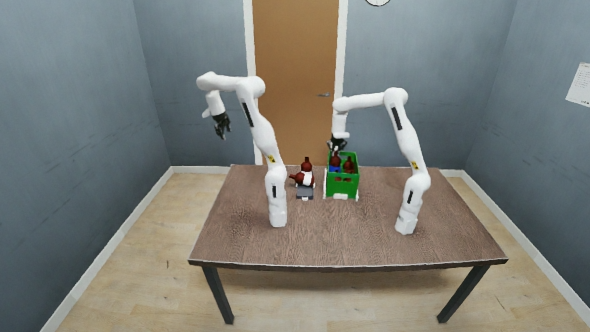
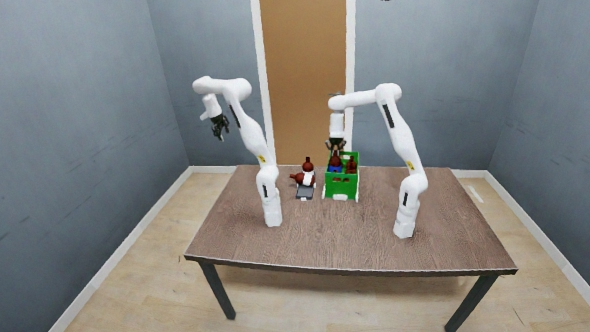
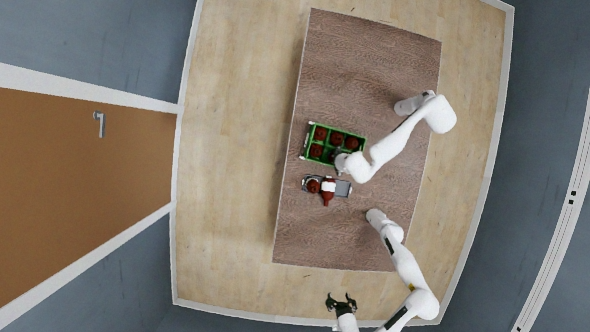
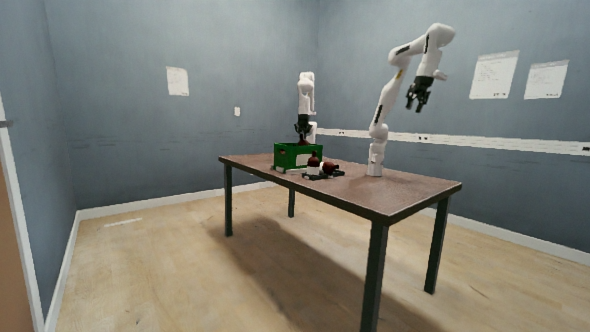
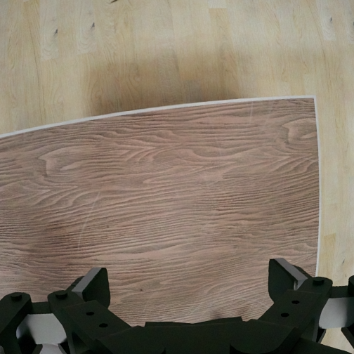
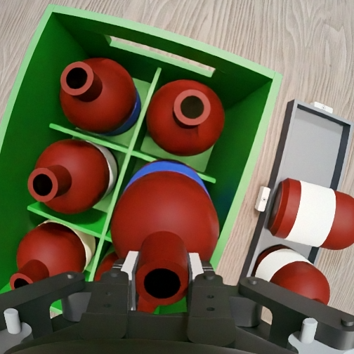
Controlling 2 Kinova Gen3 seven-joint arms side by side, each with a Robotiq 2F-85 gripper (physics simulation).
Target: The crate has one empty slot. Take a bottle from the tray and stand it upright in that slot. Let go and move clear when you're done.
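Seen in the pictures: left gripper, fingertip midpoint: (image 1: pixel 226 135) (image 2: pixel 225 136) (image 3: pixel 337 293) (image 4: pixel 412 111); right gripper, fingertip midpoint: (image 1: pixel 335 155) (image 2: pixel 334 155) (image 3: pixel 333 158) (image 4: pixel 302 139); left arm's base at its link origin: (image 1: pixel 278 220) (image 2: pixel 273 220) (image 3: pixel 373 215) (image 4: pixel 374 174); right arm's base at its link origin: (image 1: pixel 403 227) (image 2: pixel 402 231) (image 3: pixel 401 108).
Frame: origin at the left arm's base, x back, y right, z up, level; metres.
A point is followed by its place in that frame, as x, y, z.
The green crate (image 1: pixel 342 189) {-0.132, 0.400, 0.062} (image 2: pixel 342 190) {-0.130, 0.406, 0.059} (image 6: pixel 250 150) holds several red bottles. My right gripper (image 1: pixel 336 149) {-0.286, 0.391, 0.209} (image 2: pixel 335 149) {-0.286, 0.391, 0.209} (image 6: pixel 163 267) is shut on the neck of a blue-banded red bottle (image 1: pixel 335 162) {-0.239, 0.379, 0.189} (image 6: pixel 165 215). This bottle is roughly upright and partly inside the crate's middle slot on the tray side, standing higher than its neighbours; its base is hidden. The grey tray (image 6: pixel 315 145) (image 3: pixel 343 188) {-0.192, 0.189, 0.005} carries a lying white-banded bottle (image 6: pixel 312 212) and an upright one (image 6: pixel 297 280). My left gripper (image 1: pixel 226 133) {-0.302, -0.239, 0.386} (image 3: pixel 341 296) {-0.302, -0.239, 0.386} (image 5: pixel 188 282) is open and empty, far from both.
The brown table (image 1: pixel 280 245) {0.173, -0.011, 0.000} (image 3: pixel 360 60) {-0.057, 0.934, 0.000} carries both arm bases. The tray is beside the crate, with the lying bottle's neck overhanging its side. Green dividers (image 6: pixel 135 135) and filled slots surround the held bottle. The left gripper hangs high beyond the table's edge.
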